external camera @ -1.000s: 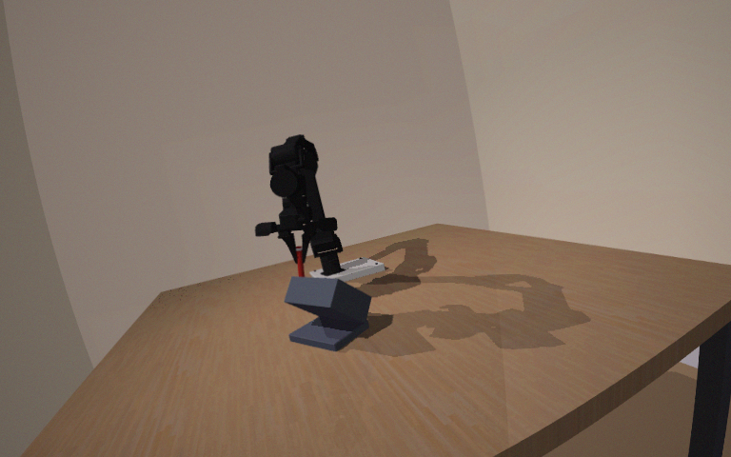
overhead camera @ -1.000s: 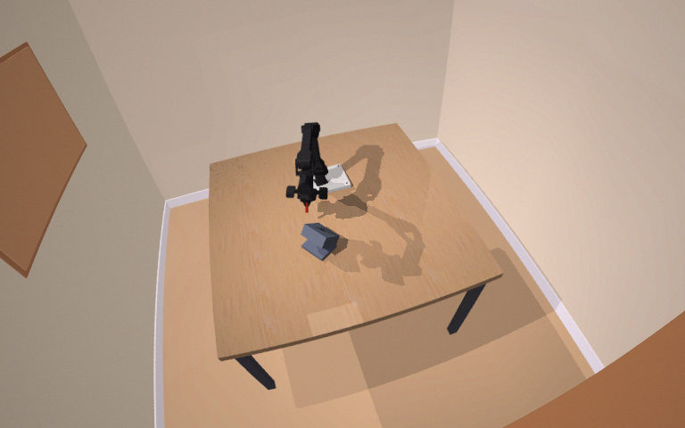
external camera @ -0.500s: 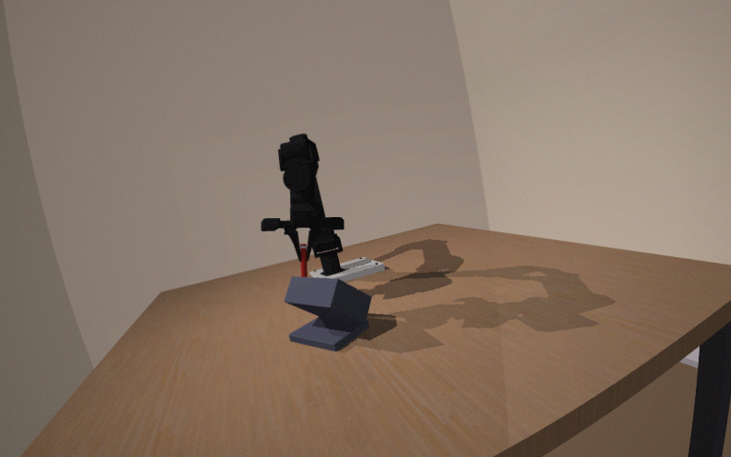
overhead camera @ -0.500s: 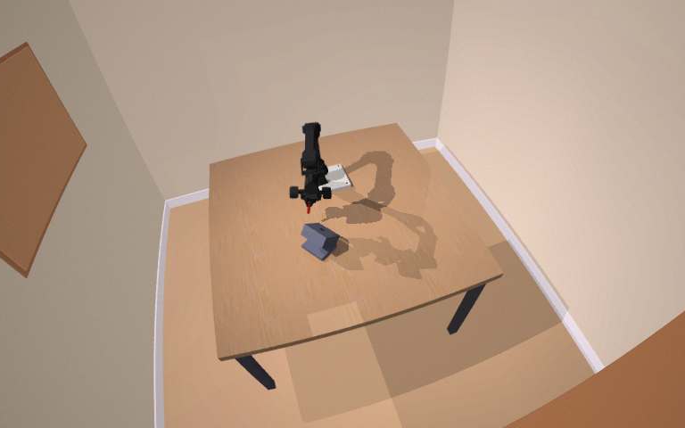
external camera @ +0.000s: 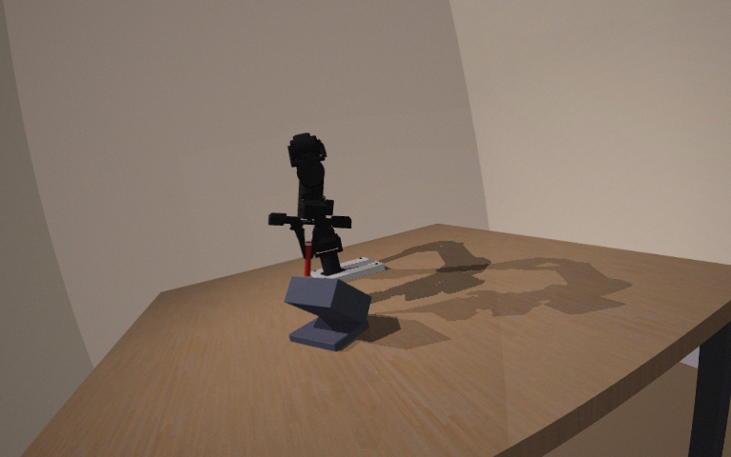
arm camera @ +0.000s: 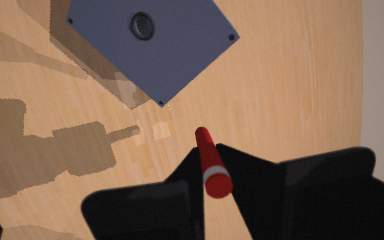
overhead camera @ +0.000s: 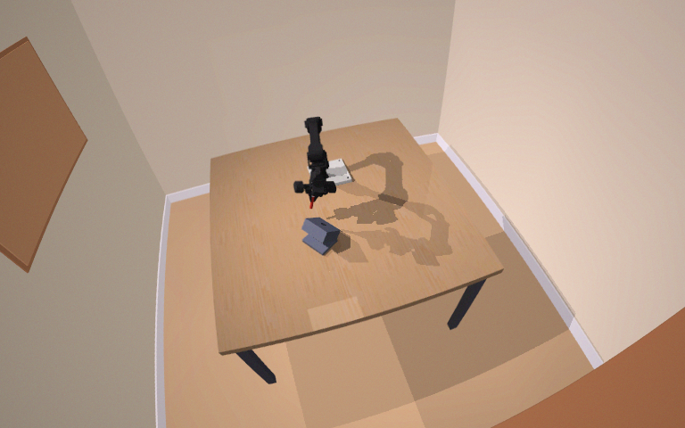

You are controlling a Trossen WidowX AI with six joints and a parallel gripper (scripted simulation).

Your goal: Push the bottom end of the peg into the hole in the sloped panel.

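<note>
My gripper tip is now 12 cm short of the sloped panel, 7 cm above it and 1 cm to the left of it. Also, from my gripper tip: red peg 2 cm above.
</note>
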